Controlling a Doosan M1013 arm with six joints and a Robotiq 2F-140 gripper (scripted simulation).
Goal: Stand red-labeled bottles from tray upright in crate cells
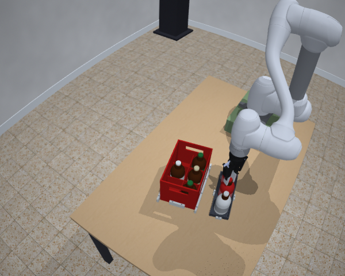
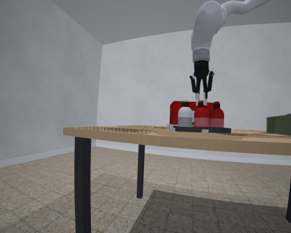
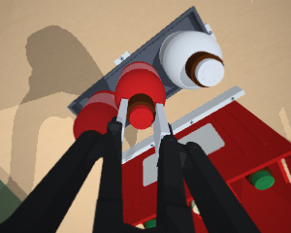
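Right now my hand is 9 cm above the grey-labeled bottle, 8 cm short of it and 3 cm to the right of it. Also, from my hand: red crate (21 cm to the right, 9 cm below, 6 cm ahead).
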